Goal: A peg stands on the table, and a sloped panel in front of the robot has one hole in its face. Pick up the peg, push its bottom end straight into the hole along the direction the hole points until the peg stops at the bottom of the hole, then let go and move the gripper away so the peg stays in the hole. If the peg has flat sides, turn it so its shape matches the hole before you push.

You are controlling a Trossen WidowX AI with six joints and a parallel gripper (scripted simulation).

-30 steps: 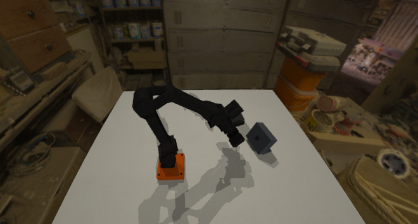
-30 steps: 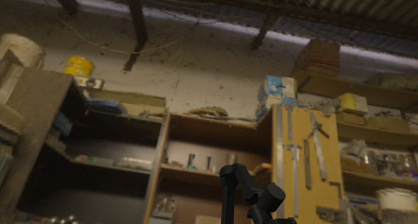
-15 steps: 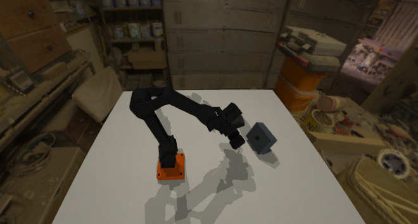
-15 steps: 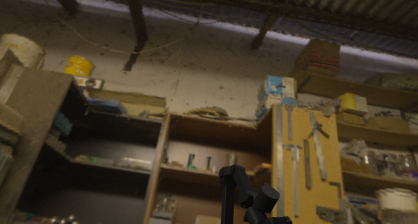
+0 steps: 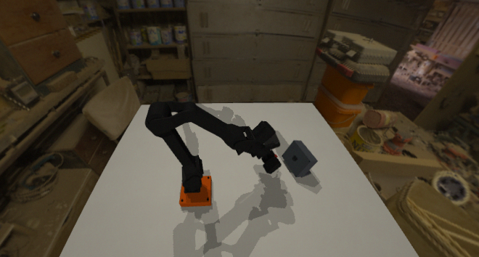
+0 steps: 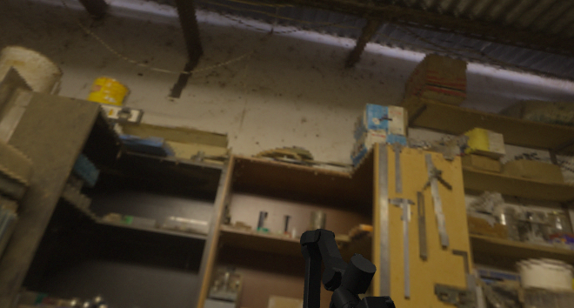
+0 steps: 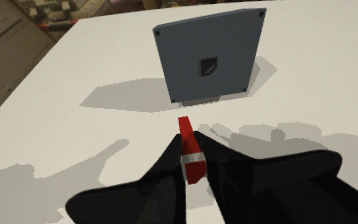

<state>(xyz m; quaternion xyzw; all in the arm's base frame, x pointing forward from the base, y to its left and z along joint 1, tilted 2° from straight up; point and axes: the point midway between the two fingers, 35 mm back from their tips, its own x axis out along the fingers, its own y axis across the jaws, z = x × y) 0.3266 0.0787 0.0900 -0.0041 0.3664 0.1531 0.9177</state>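
The dark sloped panel lies 13 cm ahead of my gripper tip, 3 cm below it and 1 cm to the right of it. The rest, counted from my gripper tip: red peg (1 cm behind, 1 cm above).
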